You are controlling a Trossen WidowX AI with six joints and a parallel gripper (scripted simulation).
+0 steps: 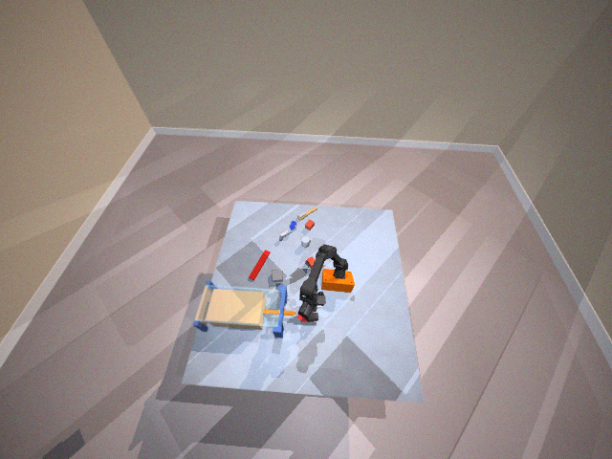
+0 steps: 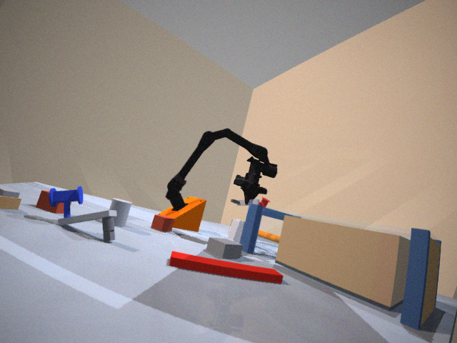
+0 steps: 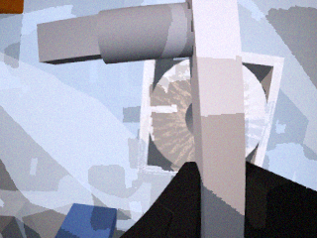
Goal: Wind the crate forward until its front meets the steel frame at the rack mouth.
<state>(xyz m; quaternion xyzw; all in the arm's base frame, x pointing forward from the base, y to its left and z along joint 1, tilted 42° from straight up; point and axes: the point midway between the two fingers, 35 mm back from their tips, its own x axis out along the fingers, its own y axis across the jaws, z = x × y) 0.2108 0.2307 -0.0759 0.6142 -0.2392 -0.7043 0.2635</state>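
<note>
Right now the red knob is 40 mm to the left of my gripper tip, 40 mm ahead of it and 20 mm above it. Also, from my gripper tip: blue frame (160 mm ahead, 60 mm below); then winch (130 mm below, 10 mm behind); then red-knobbed winch handle (10 mm to the left, 10 mm ahead, 10 mm above).
</note>
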